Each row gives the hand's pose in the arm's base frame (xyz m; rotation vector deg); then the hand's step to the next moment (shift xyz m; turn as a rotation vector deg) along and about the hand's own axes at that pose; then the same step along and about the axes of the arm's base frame.
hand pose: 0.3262 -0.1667 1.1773 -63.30 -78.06 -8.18
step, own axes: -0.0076 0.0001 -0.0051 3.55 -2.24 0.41
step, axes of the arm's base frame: 0.0015 -0.0073 -0.0054 -0.76 0.88 4.05
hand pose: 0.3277 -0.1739 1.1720 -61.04 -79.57 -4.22
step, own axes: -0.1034 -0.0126 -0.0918 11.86 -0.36 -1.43
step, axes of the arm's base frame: 0.0346 -0.1201 -0.0604 3.89 5.14 10.06
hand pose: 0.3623 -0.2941 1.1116 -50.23 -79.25 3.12
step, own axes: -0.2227 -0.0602 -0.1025 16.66 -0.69 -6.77
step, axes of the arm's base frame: 0.0082 -0.2082 -0.1426 9.49 4.70 14.55
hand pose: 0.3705 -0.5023 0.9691 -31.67 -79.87 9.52
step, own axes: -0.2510 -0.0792 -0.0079 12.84 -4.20 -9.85
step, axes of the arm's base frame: -0.0560 -0.1777 -0.1860 11.00 -0.80 12.57
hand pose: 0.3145 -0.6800 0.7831 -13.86 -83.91 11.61
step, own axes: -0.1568 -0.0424 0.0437 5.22 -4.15 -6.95
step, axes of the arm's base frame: -0.0592 -0.0831 -0.1338 7.37 -2.78 5.54
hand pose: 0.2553 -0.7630 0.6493 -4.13 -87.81 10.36
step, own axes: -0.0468 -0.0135 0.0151 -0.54 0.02 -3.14
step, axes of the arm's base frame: -0.0154 -0.0219 -0.0434 3.11 0.14 -0.66
